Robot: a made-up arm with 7 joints. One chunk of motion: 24 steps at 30 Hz.
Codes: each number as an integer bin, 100 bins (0 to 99) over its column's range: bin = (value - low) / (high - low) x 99, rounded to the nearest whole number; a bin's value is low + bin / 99 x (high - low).
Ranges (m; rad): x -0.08..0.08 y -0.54..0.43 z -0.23..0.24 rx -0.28..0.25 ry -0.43..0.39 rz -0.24..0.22
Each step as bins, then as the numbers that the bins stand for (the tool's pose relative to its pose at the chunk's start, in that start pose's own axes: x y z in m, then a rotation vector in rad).
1 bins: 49 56 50 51 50 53
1 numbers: -0.0008 0.0087 0.0074 -0.0070 -0.0159 0.0063
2 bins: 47 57 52 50 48 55
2 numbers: -0.0040 0.0185 0.0169 -0.0123 -0.0324 0.0156
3 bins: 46 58 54 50 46 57
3 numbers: -0.0057 0.0283 0.0264 -0.0123 -0.0490 0.0248
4 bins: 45 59 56 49 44 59
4 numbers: -0.0073 0.0381 0.0359 -0.0177 -0.0656 0.0341
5 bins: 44 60 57 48 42 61
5 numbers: -0.0089 0.0479 0.0406 -0.0230 -0.0821 0.0434
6 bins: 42 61 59 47 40 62
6 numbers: -0.0121 0.0577 0.0501 -0.0284 -0.0987 0.0481
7 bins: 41 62 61 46 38 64
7 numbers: -0.0137 0.0675 0.0596 -0.0337 -0.1153 0.0574
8 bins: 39 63 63 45 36 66
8 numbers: -0.0170 0.0773 0.0691 -0.0391 -0.1318 0.0667
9 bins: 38 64 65 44 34 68
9 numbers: -0.0186 0.0871 0.0786 -0.0444 -0.1484 0.0760
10 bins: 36 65 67 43 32 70
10 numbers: -0.0218 0.0969 0.0881 -0.0498 -0.1649 0.0853
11 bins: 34 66 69 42 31 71
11 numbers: -0.0251 0.1067 0.0976 -0.0552 -0.1732 0.0899
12 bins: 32 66 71 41 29 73
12 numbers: -0.0283 0.1067 0.1071 -0.0605 -0.1898 0.0992
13 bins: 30 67 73 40 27 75
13 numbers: -0.0315 0.1165 0.1166 -0.0659 -0.2064 0.1085
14 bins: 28 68 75 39 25 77
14 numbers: -0.0347 0.1263 0.1261 -0.0712 -0.2229 0.1178
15 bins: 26 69 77 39 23 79
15 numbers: -0.0380 0.1361 0.1356 -0.0712 -0.2395 0.1271
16 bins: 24 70 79 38 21 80
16 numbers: -0.0412 0.1459 0.1451 -0.0766 -0.2561 0.1317
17 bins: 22 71 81 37 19 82
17 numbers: -0.0444 0.1557 0.1545 -0.0819 -0.2726 0.1410
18 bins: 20 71 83 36 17 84
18 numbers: -0.0477 0.1557 0.1640 -0.0873 -0.2892 0.1503
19 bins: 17 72 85 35 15 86
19 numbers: -0.0525 0.1655 0.1735 -0.0926 -0.3058 0.1596
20 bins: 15 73 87 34 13 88
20 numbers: -0.0558 0.1753 0.1830 -0.0980 -0.3223 0.1689
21 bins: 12 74 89 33 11 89
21 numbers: -0.0606 0.1851 0.1925 -0.1033 -0.3389 0.1735
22 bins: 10 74 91 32 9 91
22 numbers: -0.0638 0.1851 0.2020 -0.1087 -0.3555 0.1828
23 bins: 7 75 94 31 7 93
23 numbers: -0.0687 0.1948 0.2163 -0.1140 -0.3720 0.1921
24 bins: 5 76 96 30 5 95
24 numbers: -0.0719 0.2046 0.2258 -0.1194 -0.3886 0.2014
